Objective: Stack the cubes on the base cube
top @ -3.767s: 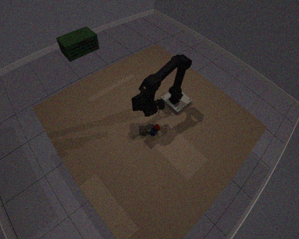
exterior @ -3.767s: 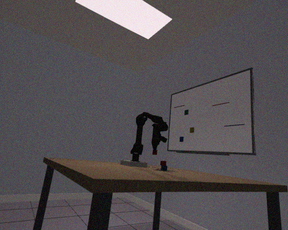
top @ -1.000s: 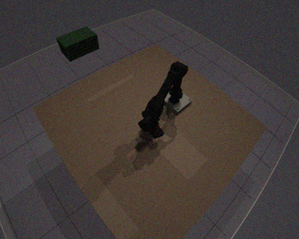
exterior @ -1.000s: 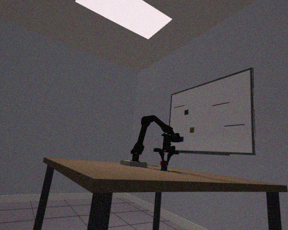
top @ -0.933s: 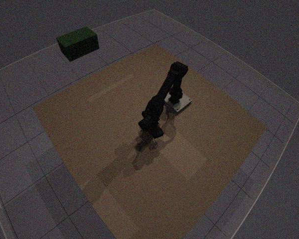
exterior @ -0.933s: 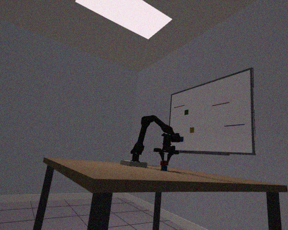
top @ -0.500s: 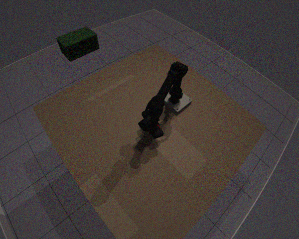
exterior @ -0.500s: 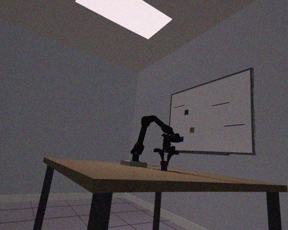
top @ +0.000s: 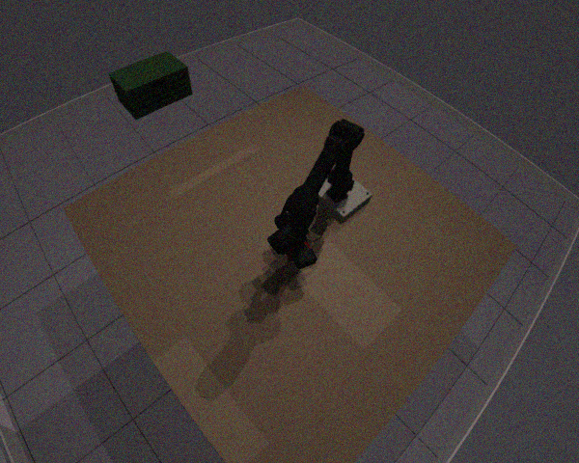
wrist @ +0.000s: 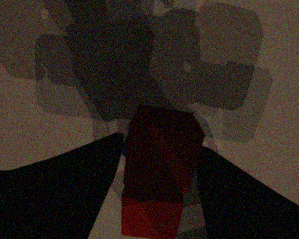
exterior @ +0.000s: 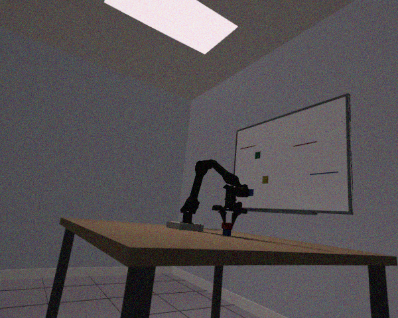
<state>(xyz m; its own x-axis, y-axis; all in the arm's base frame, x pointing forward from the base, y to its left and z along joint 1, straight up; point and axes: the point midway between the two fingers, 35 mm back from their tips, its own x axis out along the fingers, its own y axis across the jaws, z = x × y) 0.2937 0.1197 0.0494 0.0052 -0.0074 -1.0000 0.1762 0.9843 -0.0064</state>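
The blue cube is 20 mm behind my gripper tip and 40 mm below it.
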